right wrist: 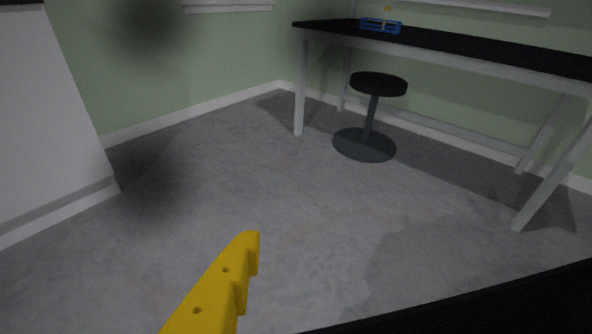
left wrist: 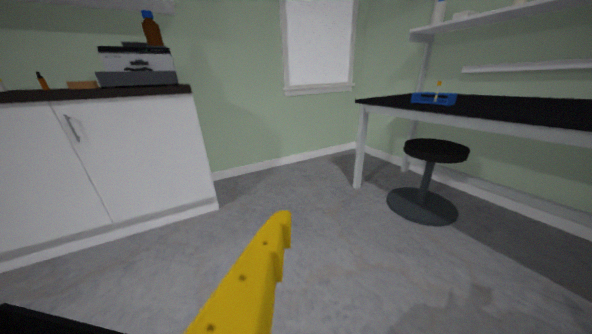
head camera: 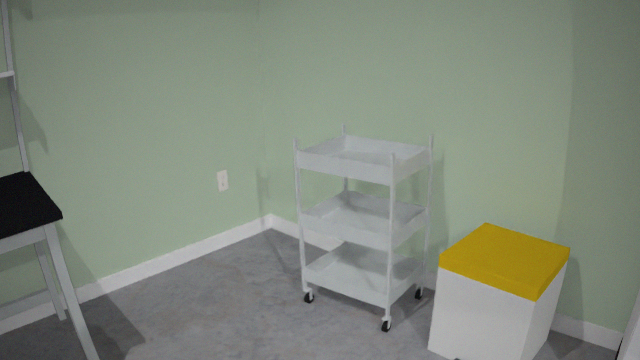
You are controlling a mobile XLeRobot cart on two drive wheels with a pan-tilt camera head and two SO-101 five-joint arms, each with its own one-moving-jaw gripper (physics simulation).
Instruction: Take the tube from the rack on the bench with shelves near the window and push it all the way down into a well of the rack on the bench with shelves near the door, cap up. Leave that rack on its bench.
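Frame: origin at the left arm's base, x ahead, y left, z up, level; centimetres.
Seen in the pictures: left hand, its tool point: (left wrist: 290, 224); right hand, its tool point: (right wrist: 258, 247).
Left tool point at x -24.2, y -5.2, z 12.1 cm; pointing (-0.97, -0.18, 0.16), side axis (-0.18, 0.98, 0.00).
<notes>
A point is followed by its place in that frame.
A blue rack (left wrist: 419, 99) {z 0.1, x -164.5, y 43.6 cm} (right wrist: 367, 24) {z 1.7, x -156.2, y 40.4 cm} stands on the black-topped bench (left wrist: 525, 107) {z -1.3, x -137.6, y 80.1 cm} (right wrist: 475, 49) {z -1.3, x -115.0, y 73.2 cm} near the window. A thin tube with an orange-yellow cap (left wrist: 439, 83) {z 9.7, x -152.3, y 47.7 cm} (right wrist: 387, 9) {z 9.4, x -152.2, y 47.9 cm} stands upright in it, cap up. My left gripper (left wrist: 284, 220) is fully open and empty, with one yellow notched jaw in view over the floor, far from the rack. My right gripper (right wrist: 252, 240) is also fully open and empty, far from the rack. In the head view, part of a black-topped bench (head camera: 27, 202) {z -1.3, x -87.8, y 114.2 cm} shows at the left edge; no rack shows there.
A three-tier cart (head camera: 345, 167) {z -7.8, x 27.3, y 146.7 cm} stands near the corner beside a white bin with a yellow lid (head camera: 505, 260) {z -32.5, x 77.3, y 104.9 cm}. A black stool (left wrist: 436, 150) {z -29.2, x -153.4, y 55.6 cm} (right wrist: 378, 84) {z -29.2, x -152.7, y 52.7 cm} stands by the window bench. A white cabinet (left wrist: 135, 155) {z -22.4, x -105.8, y -119.0 cm} (right wrist: 45, 115) {z -26.8, x -120.6, y -101.0 cm} stands at left, carrying a brown bottle atop equipment.
</notes>
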